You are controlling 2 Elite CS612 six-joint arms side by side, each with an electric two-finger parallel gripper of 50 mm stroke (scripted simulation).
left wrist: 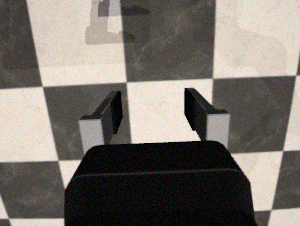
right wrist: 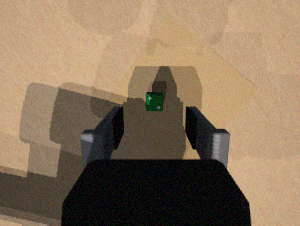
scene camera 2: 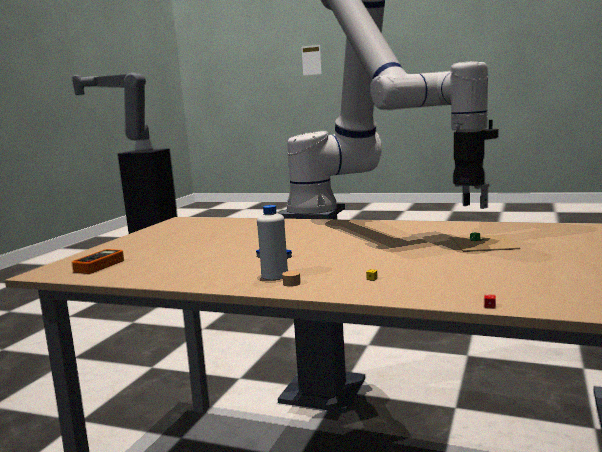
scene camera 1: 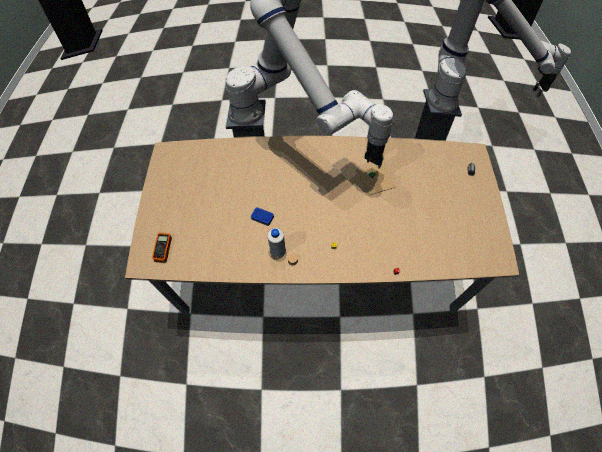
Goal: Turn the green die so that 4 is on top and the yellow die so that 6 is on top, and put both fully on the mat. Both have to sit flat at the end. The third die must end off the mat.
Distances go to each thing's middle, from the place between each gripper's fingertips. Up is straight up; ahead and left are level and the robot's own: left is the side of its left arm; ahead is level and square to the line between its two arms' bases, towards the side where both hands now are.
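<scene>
Thin tan mat (scene camera 2: 492, 242), from my left hand: 45 cm ahead, 114 cm to the right, 17 cm below.
My right hand (scene camera 2: 475, 206): 11 cm above the mat, 2 cm to the right of it, 2 cm short of it. Multimeter (scene camera 2: 108, 257), from my right hand: 98 cm to the right, 26 cm ahead, 10 cm below.
</scene>
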